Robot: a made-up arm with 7 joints. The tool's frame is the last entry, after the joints.
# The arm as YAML. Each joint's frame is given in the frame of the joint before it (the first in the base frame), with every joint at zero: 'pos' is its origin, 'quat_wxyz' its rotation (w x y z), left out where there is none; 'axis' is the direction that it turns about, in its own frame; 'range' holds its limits. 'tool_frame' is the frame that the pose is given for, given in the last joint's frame.
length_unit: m
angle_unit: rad
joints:
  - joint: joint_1
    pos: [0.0, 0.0, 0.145]
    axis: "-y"
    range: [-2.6, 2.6]
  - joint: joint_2
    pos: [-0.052, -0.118, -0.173]
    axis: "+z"
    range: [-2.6, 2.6]
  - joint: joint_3
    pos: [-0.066, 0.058, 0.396]
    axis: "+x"
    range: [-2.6, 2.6]
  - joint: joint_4
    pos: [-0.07, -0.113, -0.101]
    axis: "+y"
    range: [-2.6, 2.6]
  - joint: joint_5
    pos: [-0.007, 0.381, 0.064]
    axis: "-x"
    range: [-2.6, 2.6]
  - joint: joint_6
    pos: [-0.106, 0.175, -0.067]
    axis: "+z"
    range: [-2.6, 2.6]
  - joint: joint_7
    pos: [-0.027, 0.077, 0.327]
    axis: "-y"
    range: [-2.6, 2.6]
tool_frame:
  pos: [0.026, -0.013, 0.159]
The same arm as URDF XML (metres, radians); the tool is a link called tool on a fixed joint. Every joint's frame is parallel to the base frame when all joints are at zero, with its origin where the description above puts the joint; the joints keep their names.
<robot name="arm">
  <joint name="joint_1" type="revolute">
    <parent link="base_link"/>
    <child link="link1"/>
    <origin xyz="0 0 0.145" rpy="0 0 0"/>
    <axis xyz="0 -1 0"/>
    <limit lower="-2.6" upper="2.6"/>
  </joint>
  <joint name="joint_2" type="revolute">
    <parent link="link1"/>
    <child link="link2"/>
    <origin xyz="-0.052 -0.118 -0.173" rpy="0 0 0"/>
    <axis xyz="0 0 1"/>
    <limit lower="-2.6" upper="2.6"/>
  </joint>
  <joint name="joint_3" type="revolute">
    <parent link="link2"/>
    <child link="link3"/>
    <origin xyz="-0.066 0.058 0.396" rpy="0 0 0"/>
    <axis xyz="1 0 0"/>
    <limit lower="-2.6" upper="2.6"/>
  </joint>
  <joint name="joint_4" type="revolute">
    <parent link="link3"/>
    <child link="link4"/>
    <origin xyz="-0.07 -0.113 -0.101" rpy="0 0 0"/>
    <axis xyz="0 1 0"/>
    <limit lower="-2.6" upper="2.6"/>
  </joint>
  <joint name="joint_5" type="revolute">
    <parent link="link4"/>
    <child link="link5"/>
    <origin xyz="-0.007 0.381 0.064" rpy="0 0 0"/>
    <axis xyz="-1 0 0"/>
    <limit lower="-2.6" upper="2.6"/>
  </joint>
  <joint name="joint_6" type="revolute">
    <parent link="link5"/>
    <child link="link6"/>
    <origin xyz="-0.106 0.175 -0.067" rpy="0 0 0"/>
    <axis xyz="0 0 1"/>
    <limit lower="-2.6" upper="2.6"/>
  </joint>
  <joint name="joint_7" type="revolute">
    <parent link="link6"/>
    <child link="link7"/>
    <origin xyz="-0.027 0.077 0.327" rpy="0 0 0"/>
    <axis xyz="0 -1 0"/>
    <limit lower="-2.6" upper="2.6"/>
  </joint>
  <joint name="tool_fixed" type="fixed">
    <parent link="link7"/>
    <child link="tool"/>
    <origin xyz="0.026 -0.013 0.159" rpy="0 0 0"/>
  </joint>
  <link name="base_link"/>
  <link name="link1"/>
  <link name="link2"/>
  <link name="link3"/>
  <link name="link4"/>
  <link name="link5"/>
  <link name="link6"/>
  <link name="link7"/>
  <link name="tool"/>
</robot>

